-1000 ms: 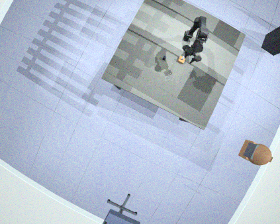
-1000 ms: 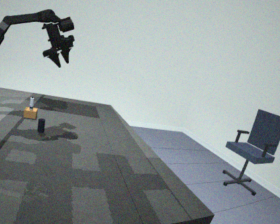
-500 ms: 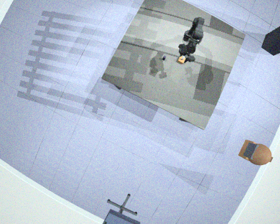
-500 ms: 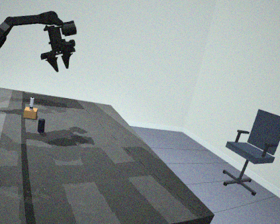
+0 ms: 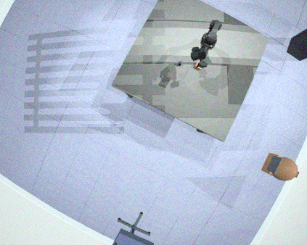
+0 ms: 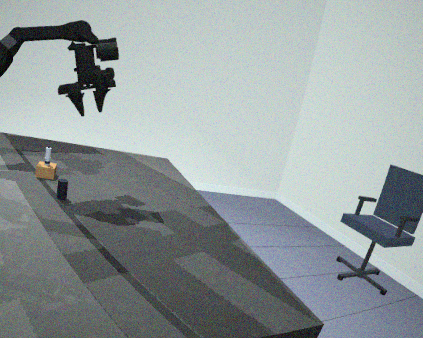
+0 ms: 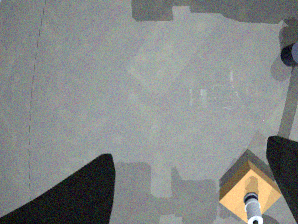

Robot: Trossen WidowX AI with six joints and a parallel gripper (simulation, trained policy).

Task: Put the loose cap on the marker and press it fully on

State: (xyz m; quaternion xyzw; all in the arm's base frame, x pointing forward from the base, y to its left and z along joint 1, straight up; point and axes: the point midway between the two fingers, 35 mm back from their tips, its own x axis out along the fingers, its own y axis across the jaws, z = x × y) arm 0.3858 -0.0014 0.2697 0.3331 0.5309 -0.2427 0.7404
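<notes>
Right now my gripper tip is 50 mm past the dark cap, 120 mm to the left of it and 210 mm above it. The rest, counted from my gripper tip: orange holder block 130 mm behind, 60 mm to the left, 220 mm below.
</notes>
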